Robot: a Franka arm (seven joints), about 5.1 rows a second.
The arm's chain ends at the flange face. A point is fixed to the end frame.
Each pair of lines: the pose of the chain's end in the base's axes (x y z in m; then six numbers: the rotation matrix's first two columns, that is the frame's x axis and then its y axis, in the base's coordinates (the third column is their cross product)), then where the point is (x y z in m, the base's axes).
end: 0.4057, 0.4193, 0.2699, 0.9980, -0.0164, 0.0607, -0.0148, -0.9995, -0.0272
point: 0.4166 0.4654 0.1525
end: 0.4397, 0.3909, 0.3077, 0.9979, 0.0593, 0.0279, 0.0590, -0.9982, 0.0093
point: 0.4435 0.4331 0.1884
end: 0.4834, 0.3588, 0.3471, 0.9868, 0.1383, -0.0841, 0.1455, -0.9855, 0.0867
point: 0.4717 0.3900 0.2250
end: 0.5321, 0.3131, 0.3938, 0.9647, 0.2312, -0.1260, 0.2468, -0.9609, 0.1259
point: 0.5134 0.3370 0.2709
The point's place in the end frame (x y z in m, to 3 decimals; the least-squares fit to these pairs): 0.003 -0.043 0.119
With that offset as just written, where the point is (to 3 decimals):
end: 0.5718, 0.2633, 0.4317, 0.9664, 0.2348, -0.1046, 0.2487, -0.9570, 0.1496
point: 0.556 0.285 0.308
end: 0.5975, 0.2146, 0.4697, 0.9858, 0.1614, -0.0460, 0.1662, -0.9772, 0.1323
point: 0.591 0.241 0.346
